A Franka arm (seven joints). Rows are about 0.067 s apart.
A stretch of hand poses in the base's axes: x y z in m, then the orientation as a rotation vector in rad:
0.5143, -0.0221, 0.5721, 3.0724, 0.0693, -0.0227
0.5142, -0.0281, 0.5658, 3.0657, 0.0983, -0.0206
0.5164, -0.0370, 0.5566, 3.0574, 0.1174, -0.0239
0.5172, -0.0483, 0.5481, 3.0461, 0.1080, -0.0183
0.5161, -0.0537, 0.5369, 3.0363, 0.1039, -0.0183
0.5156, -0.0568, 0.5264, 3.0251, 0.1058, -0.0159
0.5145, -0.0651, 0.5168, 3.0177, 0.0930, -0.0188
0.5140, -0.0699, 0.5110, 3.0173, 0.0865, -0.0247
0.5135, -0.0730, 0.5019, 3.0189, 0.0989, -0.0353
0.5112, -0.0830, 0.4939, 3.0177, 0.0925, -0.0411
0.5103, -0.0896, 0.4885, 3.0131, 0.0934, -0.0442
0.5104, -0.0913, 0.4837, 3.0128, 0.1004, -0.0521
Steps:
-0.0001, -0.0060, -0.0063, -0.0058, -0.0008, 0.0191
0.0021, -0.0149, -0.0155, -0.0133, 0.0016, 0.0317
0.0029, -0.0262, -0.0240, -0.0250, -0.0024, 0.0260
0.0018, -0.0316, -0.0352, -0.0349, -0.0027, 0.0236
0.0013, -0.0347, -0.0457, -0.0460, -0.0044, 0.0252
0.0002, -0.0430, -0.0553, -0.0539, -0.0030, 0.0170
-0.0003, -0.0478, -0.0611, -0.0546, 0.0008, 0.0125
-0.0008, -0.0509, -0.0702, -0.0526, 0.0081, 0.0204
-0.0031, -0.0609, -0.0782, -0.0540, 0.0118, 0.0161
-0.0040, -0.0675, -0.0836, -0.0586, 0.0138, 0.0168
-0.0039, -0.0692, -0.0884, -0.0586, 0.0192, 0.0212

